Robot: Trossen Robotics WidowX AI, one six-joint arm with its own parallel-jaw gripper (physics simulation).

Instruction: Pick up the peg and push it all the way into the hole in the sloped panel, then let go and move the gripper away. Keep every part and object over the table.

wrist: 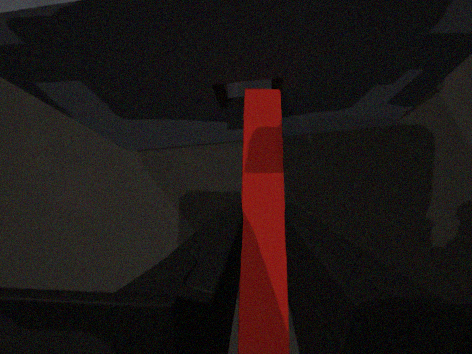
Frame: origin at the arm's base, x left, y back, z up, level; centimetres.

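Seen in the pictures: gripper, fingertip midpoint: [260,217].
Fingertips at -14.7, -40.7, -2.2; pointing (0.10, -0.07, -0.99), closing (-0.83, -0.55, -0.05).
Pixels of each thing's top centre, then the offset from my fingertips to it, as dx, dy, dz. "spot": a spot on its surface instead. Level surfaces: height alone.
- long red peg, middle of its top: [263,260] +0.2, -0.3, +3.2
- dark sloped panel, surface spot: [150,65] spot: +5.0, -1.8, +0.3
- panel's blue-grey lower edge, surface spot: [175,134] spot: +4.0, +0.8, -5.3
- brownish table top, its level: dz -7.8
A long red peg [265,195] runs up the middle of the wrist view from the bottom edge. My gripper [260,217] is shut on the peg, with its dark fingers on both sides of it. The dark sloped panel [150,65] spans the upper part of the view. Its hole [235,91] shows as a lighter strip between dark edges. The peg's far end overlaps the right part of the hole in this view and hides it there. Whether the tip is inside the hole or in front of it, I cannot tell.
The panel's blue-grey lower edge [175,134] crosses the view behind the peg. The brownish table top [75,200] lies below it, with dark shadows on both sides of the peg. The light is very dim.
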